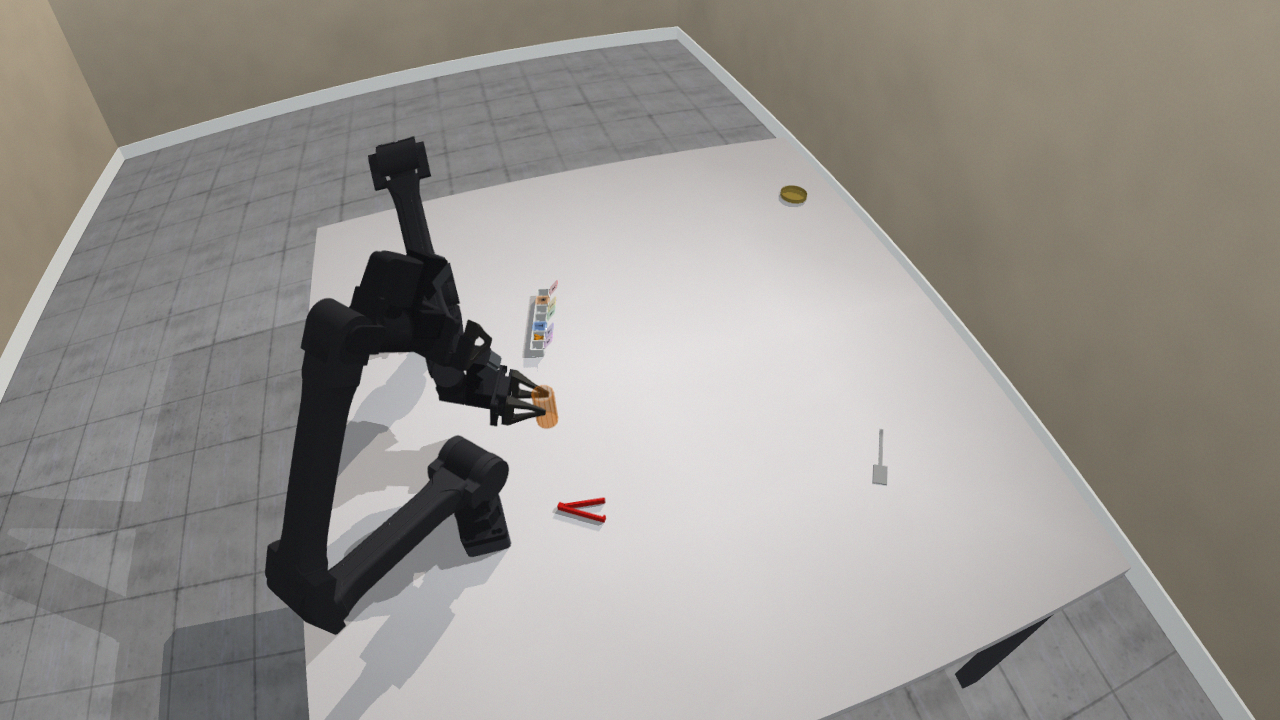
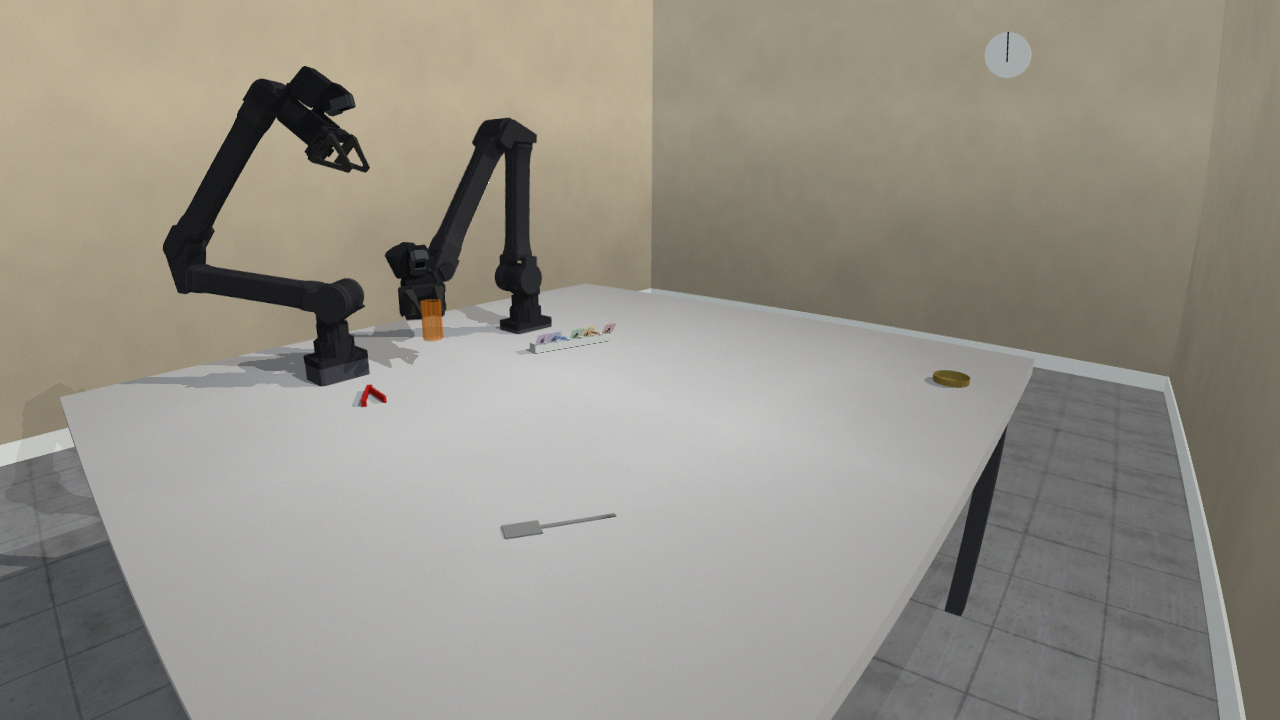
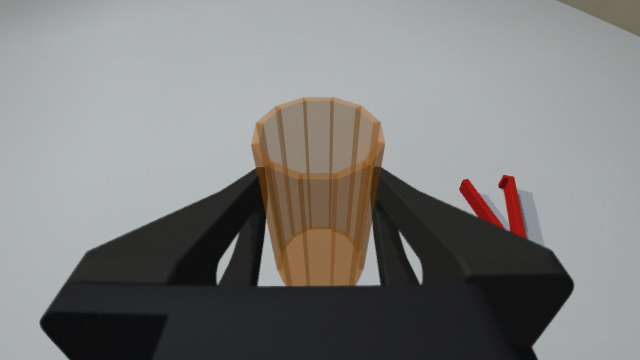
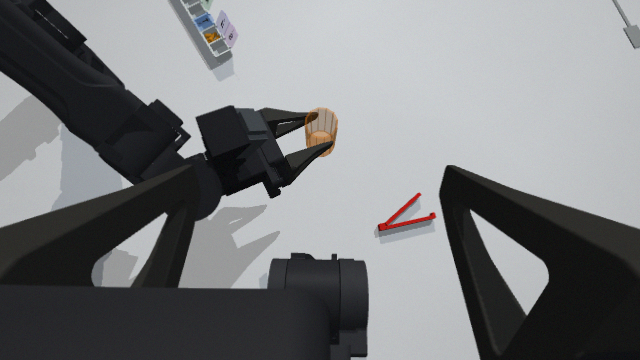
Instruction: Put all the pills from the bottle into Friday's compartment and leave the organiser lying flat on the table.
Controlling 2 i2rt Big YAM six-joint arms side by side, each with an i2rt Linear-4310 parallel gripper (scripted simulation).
Scene:
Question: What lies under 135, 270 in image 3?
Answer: My left gripper.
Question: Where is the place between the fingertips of my right gripper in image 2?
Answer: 359, 170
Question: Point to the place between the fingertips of my right gripper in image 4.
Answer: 320, 179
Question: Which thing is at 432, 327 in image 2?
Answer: An orange see-through bottle.

